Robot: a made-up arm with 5 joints. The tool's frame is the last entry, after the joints.
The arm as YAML. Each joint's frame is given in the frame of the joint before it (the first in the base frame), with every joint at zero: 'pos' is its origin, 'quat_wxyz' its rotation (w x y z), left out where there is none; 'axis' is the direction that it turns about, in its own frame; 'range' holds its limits. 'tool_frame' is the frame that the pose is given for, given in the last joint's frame.
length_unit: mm
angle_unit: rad
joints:
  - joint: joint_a
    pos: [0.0, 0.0, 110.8]
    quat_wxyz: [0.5, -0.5, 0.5, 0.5]
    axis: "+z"
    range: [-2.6, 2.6]
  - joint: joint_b
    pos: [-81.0, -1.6, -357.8]
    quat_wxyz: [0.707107, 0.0, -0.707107, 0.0]
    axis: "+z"
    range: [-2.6, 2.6]
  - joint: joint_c
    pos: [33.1, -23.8, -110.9]
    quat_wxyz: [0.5, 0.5, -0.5, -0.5]
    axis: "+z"
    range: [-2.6, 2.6]
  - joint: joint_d
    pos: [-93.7, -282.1, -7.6]
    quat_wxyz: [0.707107, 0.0, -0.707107, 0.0]
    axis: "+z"
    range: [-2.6, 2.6]
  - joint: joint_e
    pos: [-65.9, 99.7, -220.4]
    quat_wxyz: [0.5, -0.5, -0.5, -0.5]
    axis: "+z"
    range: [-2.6, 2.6]
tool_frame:
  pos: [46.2, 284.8, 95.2]
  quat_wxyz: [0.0, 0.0, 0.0, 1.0]
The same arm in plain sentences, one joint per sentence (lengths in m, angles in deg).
The arm has five revolute joints in a row. What follows holds with every joint at zero, and every direction is one of the base frame's.
The first joint lies 0.1108 m along +z from the base frame's origin and rotates about +y, from -148.97 to 148.97 deg.
The second joint lies 0.0016 m along +x and 0.3578 m along -y and 0.081 m along +z from the first joint and rotates about +z, from -148.97 to 148.97 deg.
The third joint lies 0.0238 m along +x and 0.0331 m along +y and 0.1109 m along -z from the second joint and rotates about -y, from -148.97 to 148.97 deg.
The fourth joint lies 0.0937 m along -x and 0.0076 m along +y and 0.2821 m along -z from the third joint and rotates about -x, from -148.97 to 148.97 deg.
The fifth joint lies 0.2204 m along +x and 0.0659 m along +y and 0.0997 m along +z from the fourth joint and rotates about +z, from -148.97 to 148.97 deg.
The tool frame, which is the frame that the pose is given for, lies 0.0462 m along -x and 0.2848 m along -y and 0.0952 m along +z from the fifth joint; its axes are parallel to the base frame's.

